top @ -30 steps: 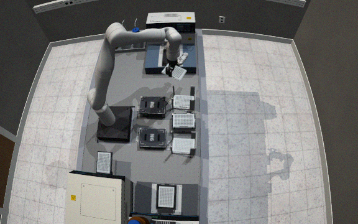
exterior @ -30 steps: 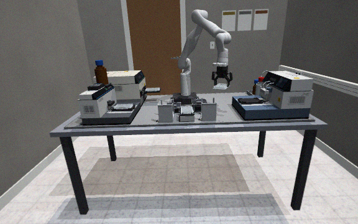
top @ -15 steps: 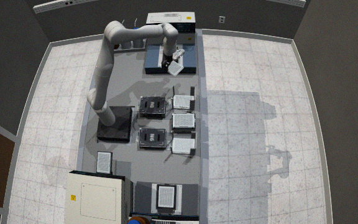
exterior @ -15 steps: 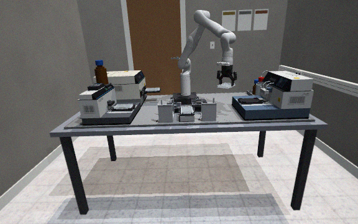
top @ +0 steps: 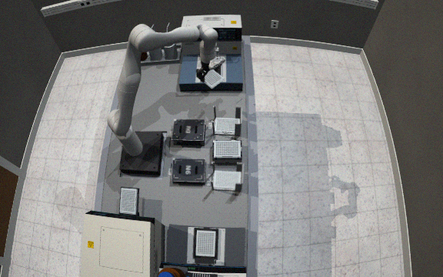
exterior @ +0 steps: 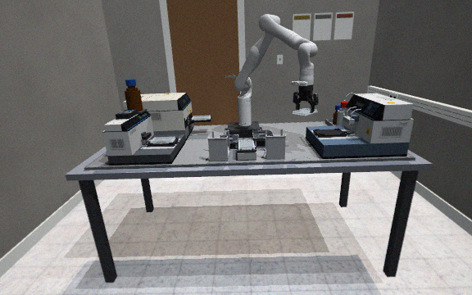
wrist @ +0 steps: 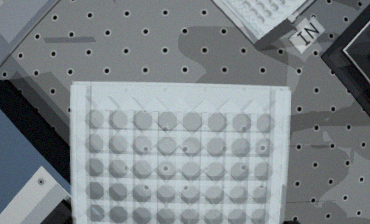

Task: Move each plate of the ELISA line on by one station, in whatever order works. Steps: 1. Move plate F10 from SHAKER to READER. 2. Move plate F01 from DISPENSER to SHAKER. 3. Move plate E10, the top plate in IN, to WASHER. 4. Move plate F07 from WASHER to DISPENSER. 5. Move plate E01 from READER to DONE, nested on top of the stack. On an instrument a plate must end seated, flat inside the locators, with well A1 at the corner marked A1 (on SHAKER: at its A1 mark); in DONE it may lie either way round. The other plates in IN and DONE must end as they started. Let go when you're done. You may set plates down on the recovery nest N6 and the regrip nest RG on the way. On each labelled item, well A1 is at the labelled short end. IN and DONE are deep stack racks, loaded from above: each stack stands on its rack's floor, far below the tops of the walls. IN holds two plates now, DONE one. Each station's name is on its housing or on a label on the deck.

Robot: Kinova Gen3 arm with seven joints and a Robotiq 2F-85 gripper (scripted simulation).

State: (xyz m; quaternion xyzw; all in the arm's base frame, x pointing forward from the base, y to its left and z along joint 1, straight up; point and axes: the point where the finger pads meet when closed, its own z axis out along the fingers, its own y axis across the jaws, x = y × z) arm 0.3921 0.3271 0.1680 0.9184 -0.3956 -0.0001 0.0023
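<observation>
My gripper is now 15 cm to the right of the washer nest, 13 cm above it and 1 cm past it. From my hand the other things lie so: dark pull-out tray (63 cm to the right, 37 cm behind, 12 cm below); regrip nest (22 cm to the right, 16 cm below, 11 cm behind).
</observation>
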